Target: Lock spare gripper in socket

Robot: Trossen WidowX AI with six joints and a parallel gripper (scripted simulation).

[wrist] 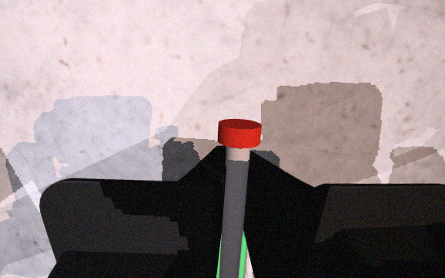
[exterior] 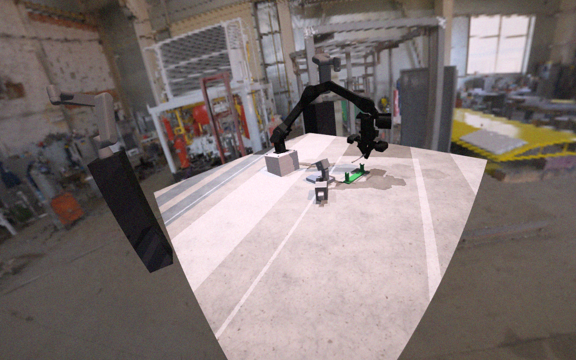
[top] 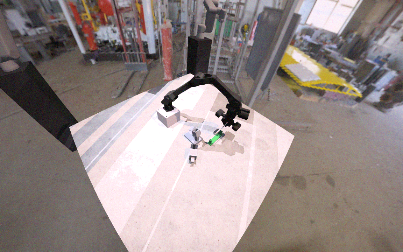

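The green stand is 10 cm to the right of my gripper tip, 3 cm below it and 2 cm ahead of it. From my gripper tip the other things lie so: spare gripper: 31 cm to the right, 5 cm ahead, 3 cm below; socket: 23 cm to the right, 6 cm behind.
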